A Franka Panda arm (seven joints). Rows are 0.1 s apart.
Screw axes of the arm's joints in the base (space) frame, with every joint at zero. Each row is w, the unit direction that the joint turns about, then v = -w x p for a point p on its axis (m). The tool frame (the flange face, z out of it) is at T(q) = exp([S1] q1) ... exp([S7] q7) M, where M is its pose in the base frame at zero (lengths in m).
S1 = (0, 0, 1, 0.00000, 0.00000, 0.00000)
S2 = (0, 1, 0, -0.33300, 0.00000, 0.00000)
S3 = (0, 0, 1, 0.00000, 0.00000, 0.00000)
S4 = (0, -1, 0, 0.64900, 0.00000, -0.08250)
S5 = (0, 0, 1, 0.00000, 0.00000, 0.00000)
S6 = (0, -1, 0, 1.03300, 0.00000, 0.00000)
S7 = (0, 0, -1, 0.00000, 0.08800, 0.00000)
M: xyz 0.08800 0.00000 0.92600 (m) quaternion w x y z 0 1 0 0
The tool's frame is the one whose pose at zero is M.
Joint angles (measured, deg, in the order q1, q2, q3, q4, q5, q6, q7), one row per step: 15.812, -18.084, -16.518, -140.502, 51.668, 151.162, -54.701; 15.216, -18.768, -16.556, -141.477, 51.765, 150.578, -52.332; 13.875, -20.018, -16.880, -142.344, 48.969, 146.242, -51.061; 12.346, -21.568, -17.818, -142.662, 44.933, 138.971, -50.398; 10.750, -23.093, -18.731, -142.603, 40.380, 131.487, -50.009; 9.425, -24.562, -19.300, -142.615, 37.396, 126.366, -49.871; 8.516, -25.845, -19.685, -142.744, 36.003, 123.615, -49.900
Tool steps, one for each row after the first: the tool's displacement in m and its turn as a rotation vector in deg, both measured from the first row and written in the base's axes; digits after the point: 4 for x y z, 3 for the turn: -0.0055, -0.0037, -0.0038, 1.874, 1.697, -1.827; -0.0139, -0.0080, -0.0067, 2.471, 4.358, 0.250; -0.0246, -0.0137, -0.0073, 3.022, 7.914, 4.484; -0.0368, -0.0205, -0.0059, 2.836, 11.524, 8.954; -0.0477, -0.0271, -0.0026, 2.720, 13.766, 11.708; -0.0558, -0.0326, 0.0014, 2.894, 14.567, 12.902
